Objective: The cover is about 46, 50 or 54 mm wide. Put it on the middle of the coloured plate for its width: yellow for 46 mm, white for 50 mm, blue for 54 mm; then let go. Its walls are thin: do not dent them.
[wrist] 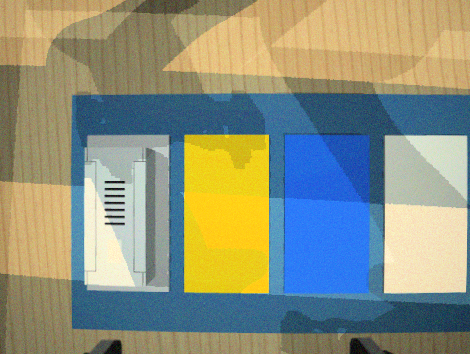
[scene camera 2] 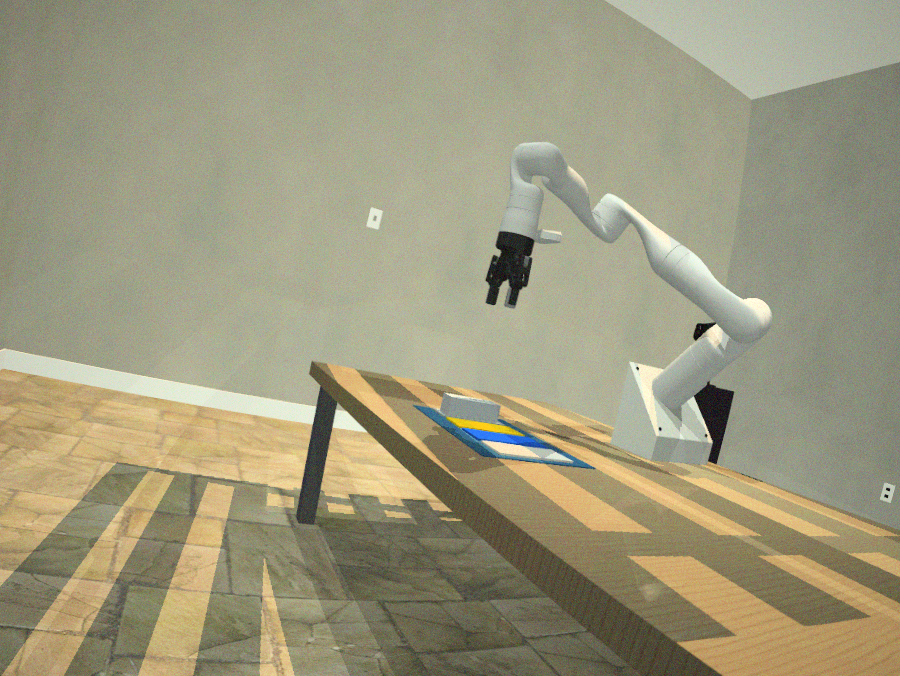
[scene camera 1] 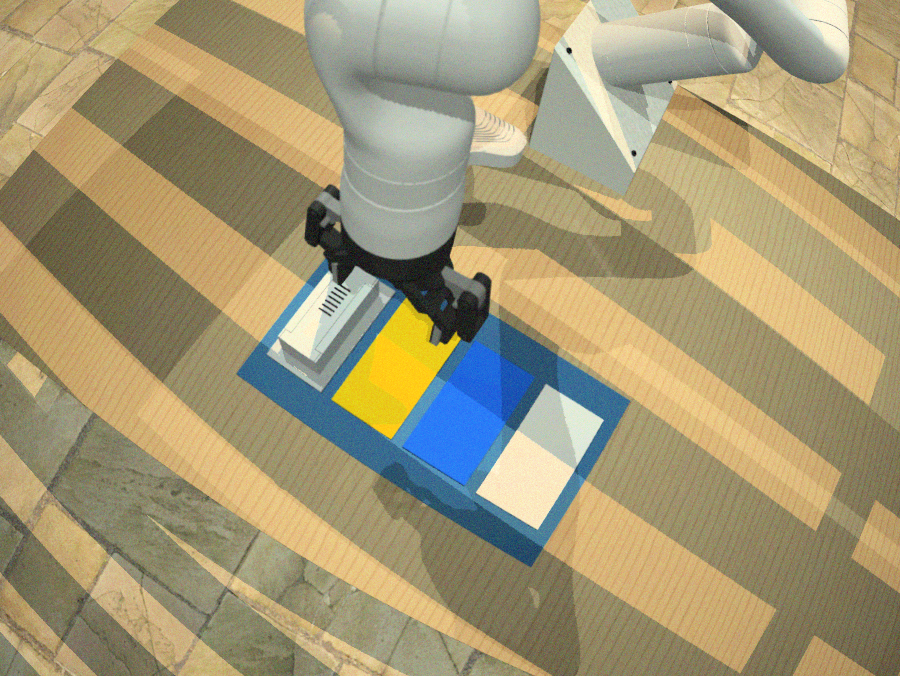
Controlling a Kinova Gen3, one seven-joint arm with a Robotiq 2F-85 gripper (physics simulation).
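Places are measured from the arm's base along level axes (x down, y right, z back), in millimetres.
Where they show: gripper, fingertip midpoint: [scene camera 2: 499,306] [scene camera 1: 390,304]; arm's base at its link origin: [scene camera 2: 665,392] [scene camera 1: 612,55].
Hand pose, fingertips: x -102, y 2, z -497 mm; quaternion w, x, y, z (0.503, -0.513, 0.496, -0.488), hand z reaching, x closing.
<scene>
Things, the pixels of their top centre, and the offset from my fingertips. "pt": a spot on its surface instead. Level surfaces: height alone.
- pale cover at its top centre: [wrist: 114,216] [scene camera 1: 328,307] [scene camera 2: 472,399] dx +209, dy +110, dz +38 mm
- grey plate at a spot on its surface: [wrist: 127,141] pt dx +249, dy +110, dz +107 mm
- wooden table at its surface level: dx +255 mm
The pale cover [scene camera 1: 336,312] [scene camera 2: 469,408] [wrist: 115,245], with dark slots on top, stands upright on a grey plate [wrist: 127,141] at one end of the row. Beside it lie the yellow plate [scene camera 1: 392,378] [scene camera 2: 486,426] [wrist: 226,225], the blue plate [scene camera 1: 465,422] [scene camera 2: 502,437] [wrist: 327,235] and the white plate [scene camera 1: 534,465] [scene camera 2: 527,451] [wrist: 425,240]. My gripper [scene camera 1: 391,305] [scene camera 2: 502,301] [wrist: 236,347] is open and empty, high above the row. In the wrist view its fingertips show left and right at the bottom edge, and the cover lies left of their middle, its long sides running up and down.
The plates lie on a dark blue board [scene camera 1: 291,385] [scene camera 2: 582,463] [wrist: 175,312] on the wooden table [scene camera 1: 654,582] [scene camera 2: 698,502] [wrist: 35,225]. The robot's base [scene camera 1: 589,123] [scene camera 2: 647,429] stands behind the board. A table edge runs along the near side in scene camera 2.
</scene>
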